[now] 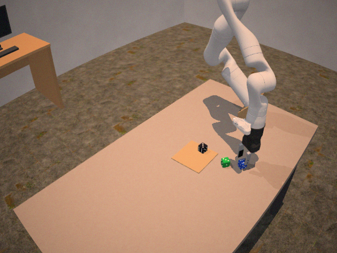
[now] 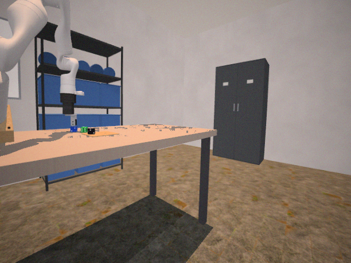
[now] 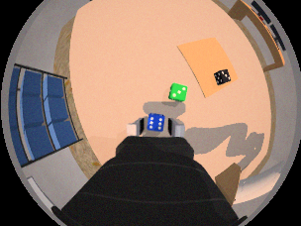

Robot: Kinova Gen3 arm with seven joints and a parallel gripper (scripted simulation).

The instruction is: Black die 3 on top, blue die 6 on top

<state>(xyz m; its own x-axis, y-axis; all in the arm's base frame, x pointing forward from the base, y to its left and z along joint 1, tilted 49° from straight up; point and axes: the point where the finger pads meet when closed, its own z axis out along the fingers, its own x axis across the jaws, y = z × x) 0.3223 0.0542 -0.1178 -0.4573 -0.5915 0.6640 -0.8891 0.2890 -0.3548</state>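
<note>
My gripper is now 4 cm above the blue die. The rest, counted from my hand: black die: 19 cm to the right, 4 cm below, 2 cm ahead; then green die: 6 cm to the right, 4 cm below, 3 cm ahead; then orange mat: 19 cm to the right, 6 cm ahead, 5 cm below.
</note>
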